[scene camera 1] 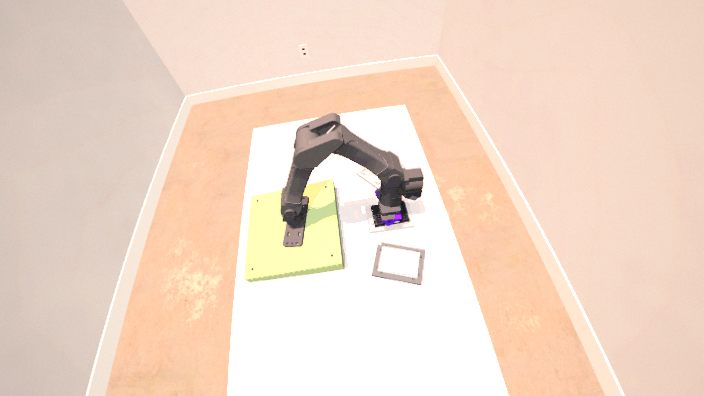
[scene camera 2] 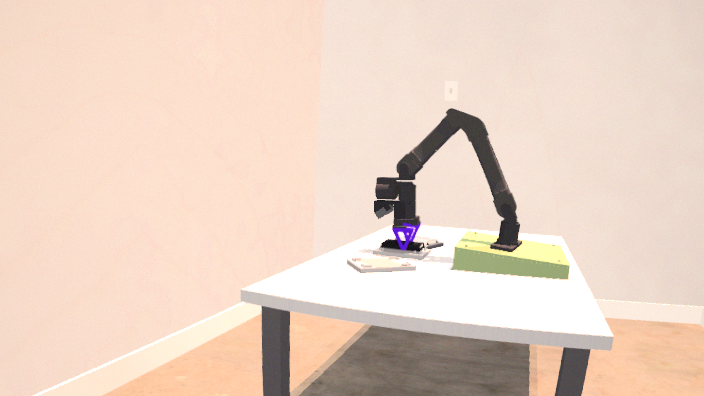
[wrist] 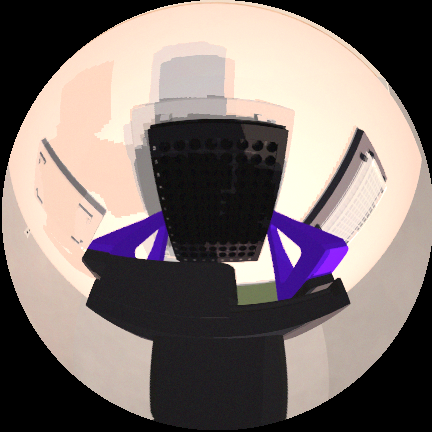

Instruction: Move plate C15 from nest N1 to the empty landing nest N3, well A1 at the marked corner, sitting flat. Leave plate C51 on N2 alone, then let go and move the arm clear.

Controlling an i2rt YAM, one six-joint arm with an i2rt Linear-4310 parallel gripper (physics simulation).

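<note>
My gripper (scene camera 1: 389, 215) (scene camera 2: 407, 240) (wrist: 217, 214) is shut on a black well plate (scene camera 1: 376, 216) (wrist: 220, 175); its purple fingers press the two sides. The plate is level over the middle nest (scene camera 1: 392, 229) (scene camera 2: 400, 254) (wrist: 281, 113); whether it rests there or hangs slightly above is unclear. A white plate (scene camera 1: 400, 262) (wrist: 352, 202) sits in a grey nest (scene camera 1: 377, 261) (wrist: 334, 182) to one side. An empty pale nest (scene camera 2: 387, 270) (wrist: 67, 197) lies on the other side, mostly behind the arm in scene camera 1. Plate and nest labels and the A1 mark are unreadable.
The arm stands on a yellow-green base block (scene camera 1: 280, 260) (scene camera 2: 510, 265) on the white table (scene camera 1: 360, 340) (scene camera 2: 450, 300). The held plate lies between the two outer nests. The table edge (scene camera 1: 465, 270) runs beyond the row of nests.
</note>
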